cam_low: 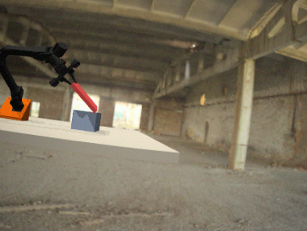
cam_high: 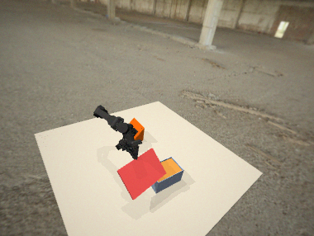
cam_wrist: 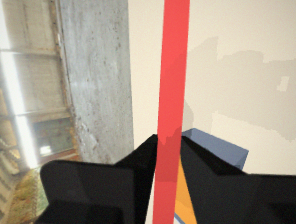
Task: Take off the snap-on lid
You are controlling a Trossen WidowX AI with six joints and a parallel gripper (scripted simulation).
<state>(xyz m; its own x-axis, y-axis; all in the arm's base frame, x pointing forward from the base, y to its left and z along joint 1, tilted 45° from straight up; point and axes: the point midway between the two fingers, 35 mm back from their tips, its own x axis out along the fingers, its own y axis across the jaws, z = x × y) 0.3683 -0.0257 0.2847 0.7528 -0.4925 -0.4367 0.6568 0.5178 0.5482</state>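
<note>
My gripper tip is now 60 mm short of the red lid, 20 mm to the right of it and 50 mm above it. The rest, counted from my gripper tip: storage box (60 mm ahead, 190 mm to the left, 180 mm below).
</note>
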